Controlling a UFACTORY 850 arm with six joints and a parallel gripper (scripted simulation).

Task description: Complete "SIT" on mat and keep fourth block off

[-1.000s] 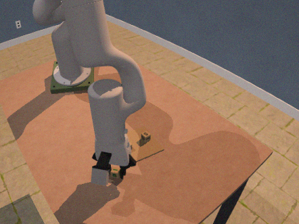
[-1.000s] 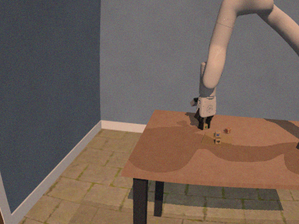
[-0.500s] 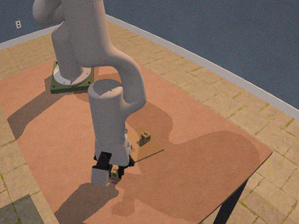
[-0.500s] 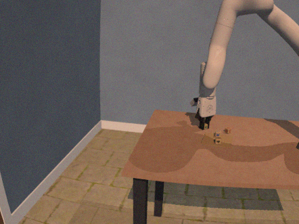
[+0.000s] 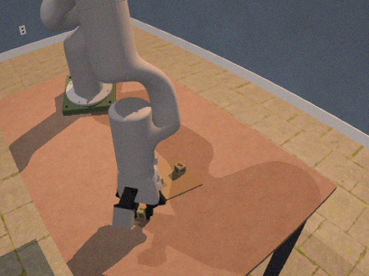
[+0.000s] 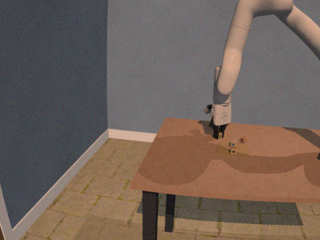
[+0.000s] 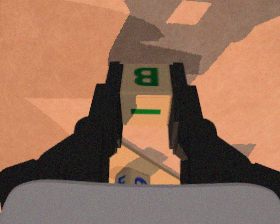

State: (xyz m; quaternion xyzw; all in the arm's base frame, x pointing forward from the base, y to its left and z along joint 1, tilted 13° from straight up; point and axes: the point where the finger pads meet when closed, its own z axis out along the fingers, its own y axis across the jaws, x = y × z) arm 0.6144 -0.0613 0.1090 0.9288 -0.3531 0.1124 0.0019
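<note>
My hand is 130 mm to the right of the tan mat, 80 mm past it and 20 mm above it. Also, from my hand: T block 90 mm to the left, 80 mm behind; S block 170 mm to the left, 90 mm behind; N block 130 mm behind, 20 mm to the left, 10 mm below.
</note>
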